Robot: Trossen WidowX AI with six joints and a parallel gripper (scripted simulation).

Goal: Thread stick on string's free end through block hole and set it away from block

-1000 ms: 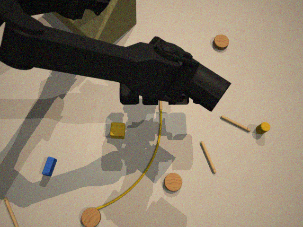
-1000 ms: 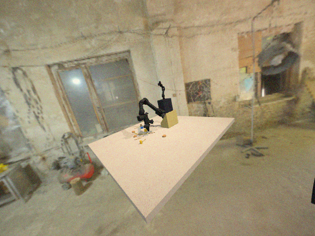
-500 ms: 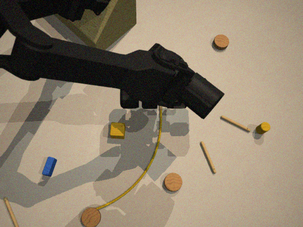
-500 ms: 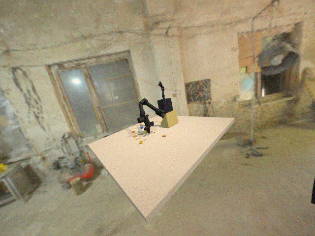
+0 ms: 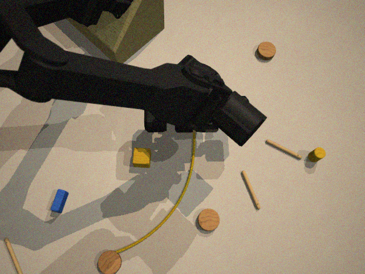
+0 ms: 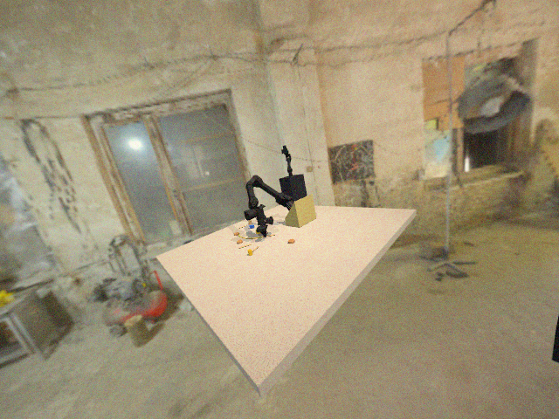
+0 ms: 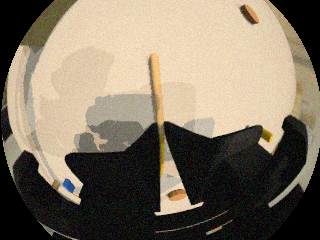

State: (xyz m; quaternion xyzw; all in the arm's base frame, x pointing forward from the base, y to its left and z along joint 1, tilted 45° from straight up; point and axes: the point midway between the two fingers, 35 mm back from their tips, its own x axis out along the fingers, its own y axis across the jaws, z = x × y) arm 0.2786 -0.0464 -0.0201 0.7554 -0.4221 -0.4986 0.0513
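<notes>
Now: gripper tip 1 cm past the yellow block, 12 cm to the left of it and 1 cm below it. The rest, counted from my gripper tip: yellow cylinder: 19 cm ahead, 16 cm to the left, 1 cm above; blue block: 4 cm behind, 29 cm to the right, 1 cm above; thin wooden stick: 1 cm behind, 1 cm to the left.
</notes>
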